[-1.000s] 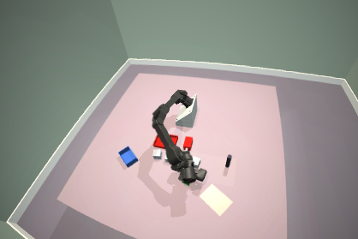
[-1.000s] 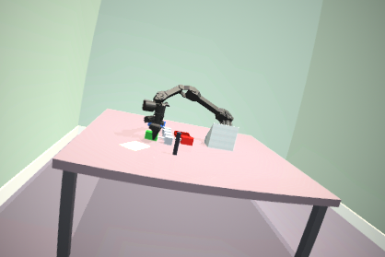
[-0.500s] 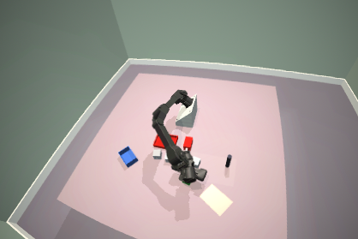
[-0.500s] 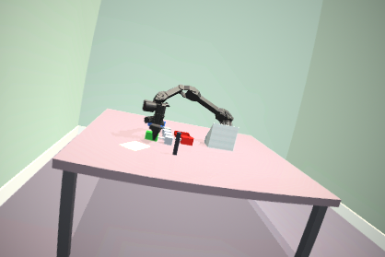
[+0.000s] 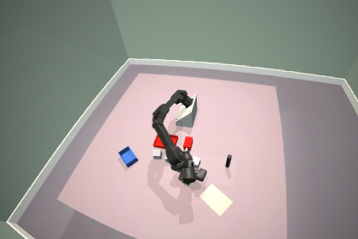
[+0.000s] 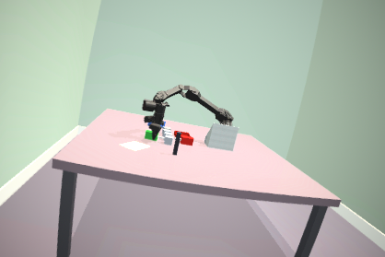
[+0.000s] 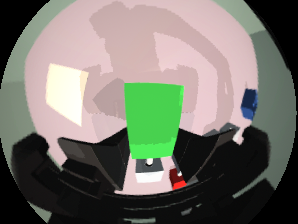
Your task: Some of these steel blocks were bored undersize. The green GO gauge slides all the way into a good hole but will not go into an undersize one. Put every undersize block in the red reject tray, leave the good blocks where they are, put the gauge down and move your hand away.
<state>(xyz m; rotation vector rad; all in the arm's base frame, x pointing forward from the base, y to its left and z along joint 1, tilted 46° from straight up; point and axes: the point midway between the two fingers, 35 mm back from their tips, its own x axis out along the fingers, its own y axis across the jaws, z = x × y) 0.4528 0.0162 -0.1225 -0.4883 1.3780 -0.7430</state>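
The green GO gauge lies 20 mm above my gripper tip and 10 mm behind it. Round my gripper tip: blue tray (400 mm to the right, 20 mm behind); small red piece (180 mm behind, 60 mm to the right, 10 mm above); cream sheet (170 mm to the left, 100 mm ahead, 10 mm below).
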